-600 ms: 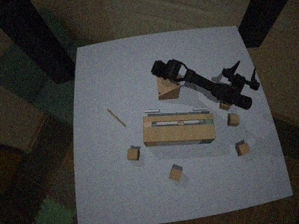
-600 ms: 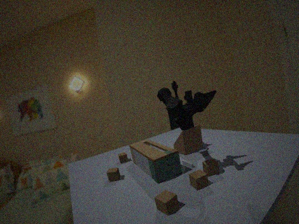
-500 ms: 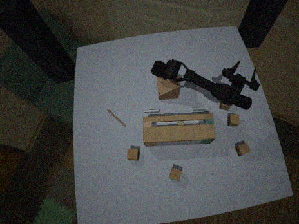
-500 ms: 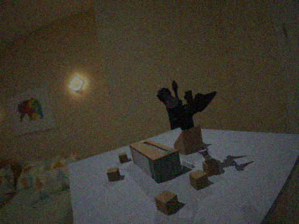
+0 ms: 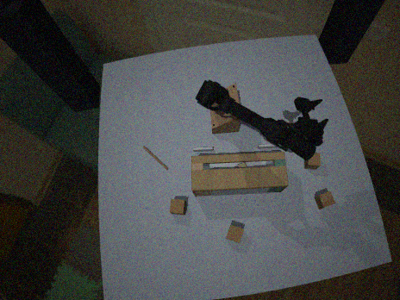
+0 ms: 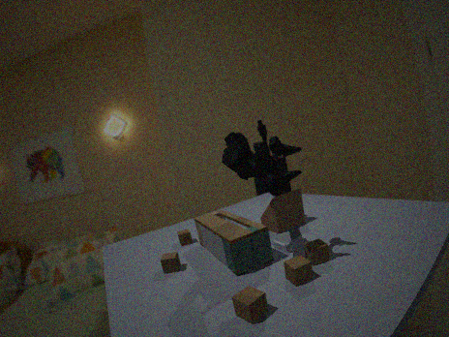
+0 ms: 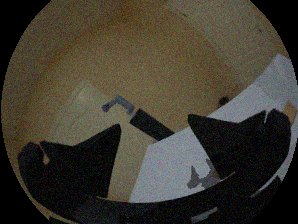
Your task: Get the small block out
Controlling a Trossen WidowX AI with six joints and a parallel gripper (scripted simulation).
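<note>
Now: gripper tip 80 mm short of the tan box, 320 mm to the left of it and 270 mm above it. From my gripper tip the other things lie so: tan block 90 mm ahead, 310 mm to the right, 250 mm below; thin stick 40 mm behind, 690 mm to the right, 330 mm below.
</note>
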